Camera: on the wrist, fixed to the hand. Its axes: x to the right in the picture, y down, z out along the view.
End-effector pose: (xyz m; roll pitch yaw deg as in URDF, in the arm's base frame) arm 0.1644 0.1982 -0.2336 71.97 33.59 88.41
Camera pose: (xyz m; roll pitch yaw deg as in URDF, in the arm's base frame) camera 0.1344 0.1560 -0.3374 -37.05 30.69 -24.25
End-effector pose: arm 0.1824 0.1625 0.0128 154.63 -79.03 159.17
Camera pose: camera 0.1517 0.0533 0.0368 98.26 9.10 -170.27
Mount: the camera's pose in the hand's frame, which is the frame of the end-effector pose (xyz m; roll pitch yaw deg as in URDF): 0.0216 -0.0959 -0.0615 2.45 -34.49 -89.55
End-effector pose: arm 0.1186 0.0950 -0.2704 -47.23 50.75 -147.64
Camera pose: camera 0.0293 0.1690 -0.2690 -80.62 -38.40 -158.23
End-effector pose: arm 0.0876 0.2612 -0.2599 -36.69 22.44 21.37
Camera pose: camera 0.1504 0.1638 -0.2608 -49.71 -60.74 -19.92
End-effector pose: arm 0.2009 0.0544 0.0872 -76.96 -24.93 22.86
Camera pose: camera 0.2197 -0.0262 0.1684 131.26 -57.86 159.44
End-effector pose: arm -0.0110 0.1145 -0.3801 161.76 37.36 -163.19
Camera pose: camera -0.0120 -0.0011 -0.3706 -125.91 39.53 -34.92
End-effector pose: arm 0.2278 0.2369 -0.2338 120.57 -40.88 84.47
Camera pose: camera 0.1314 0.2964 -0.2584 88.22 48.60 78.54
